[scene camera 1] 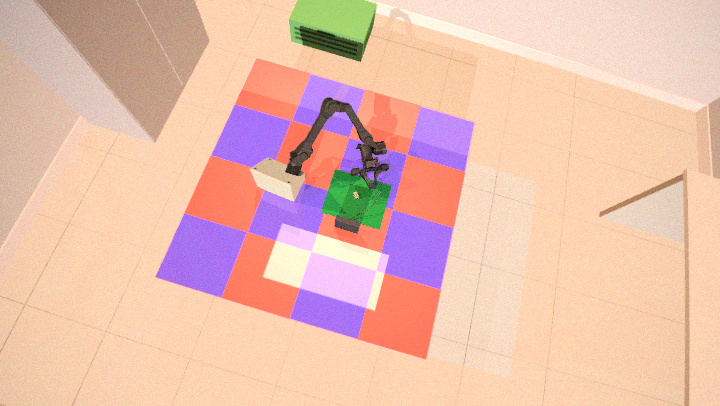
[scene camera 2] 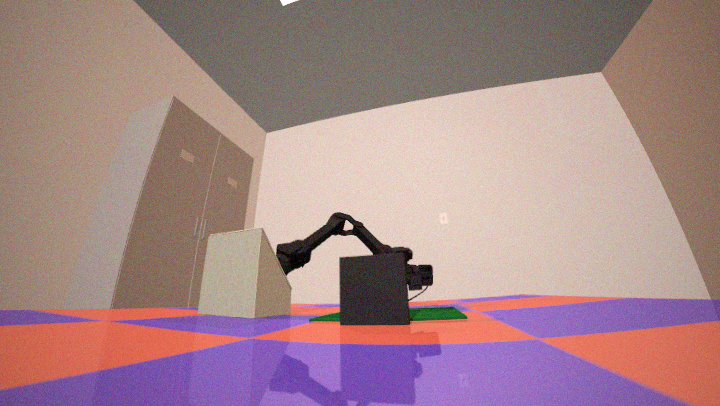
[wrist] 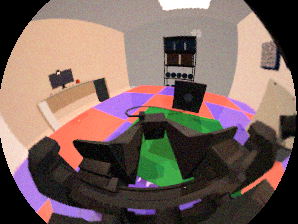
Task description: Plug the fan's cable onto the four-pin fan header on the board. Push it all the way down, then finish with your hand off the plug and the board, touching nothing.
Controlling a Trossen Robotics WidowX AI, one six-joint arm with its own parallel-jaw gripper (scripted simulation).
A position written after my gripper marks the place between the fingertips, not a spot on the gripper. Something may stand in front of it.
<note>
In view: my gripper (wrist: 153, 121), a dark fan block (wrist: 188, 95) and a green board (scene camera 1: 339, 200).
The green board shows as well in scene camera 2 (scene camera 2: 444, 313) and in the wrist view (wrist: 158, 165).
</note>
